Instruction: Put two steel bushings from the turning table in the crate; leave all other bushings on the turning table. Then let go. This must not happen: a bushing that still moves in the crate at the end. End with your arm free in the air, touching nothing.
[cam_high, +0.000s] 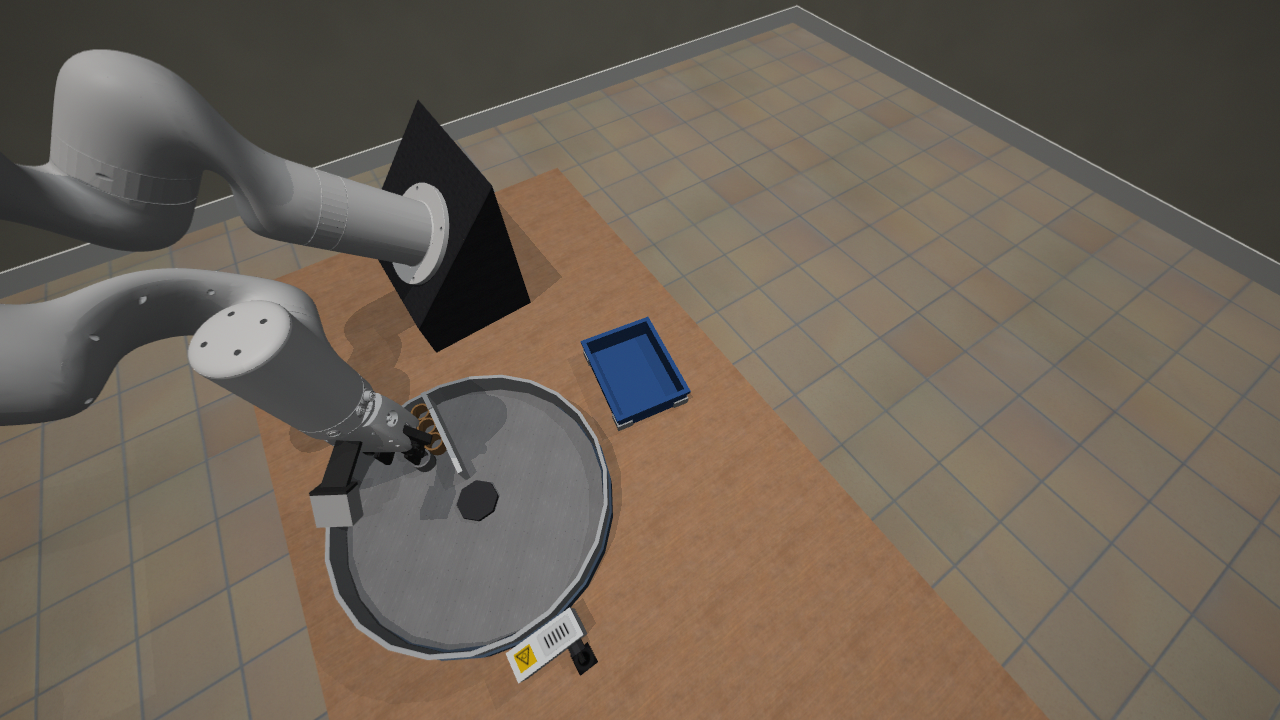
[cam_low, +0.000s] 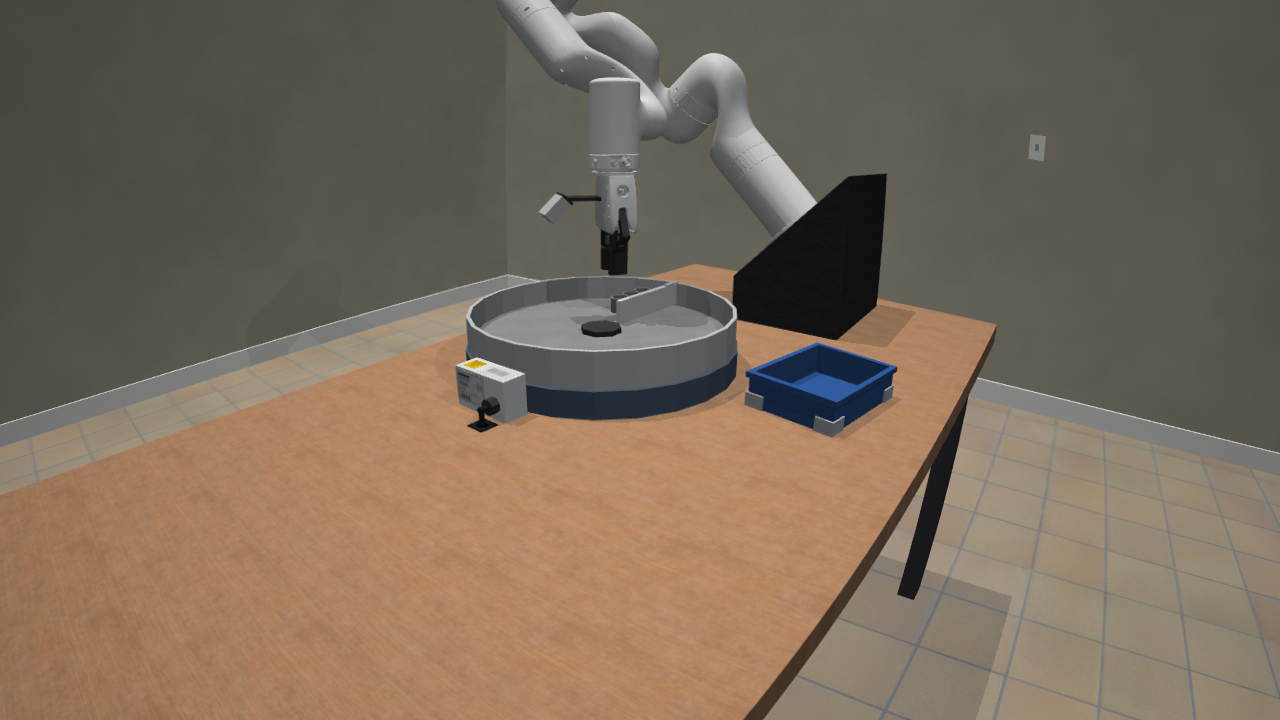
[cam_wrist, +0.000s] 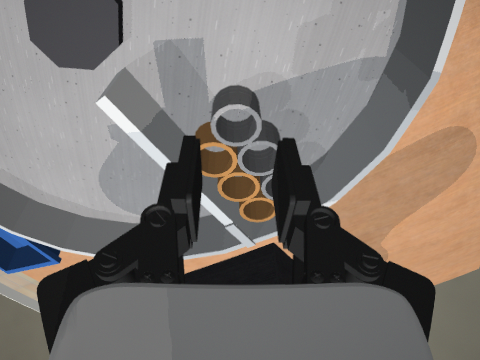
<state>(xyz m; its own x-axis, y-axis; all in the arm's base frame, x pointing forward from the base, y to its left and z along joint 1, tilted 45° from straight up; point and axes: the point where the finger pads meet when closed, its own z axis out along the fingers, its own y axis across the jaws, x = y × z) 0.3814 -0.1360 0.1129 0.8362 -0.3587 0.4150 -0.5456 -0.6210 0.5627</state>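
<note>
Now: the blue crate 400 mm to the left of my hand, 120 mm below it and 20 mm ahead of it. Also, from my hand: grey turning table 100 mm ahead, 90 mm below, 60 mm to the left.
</note>
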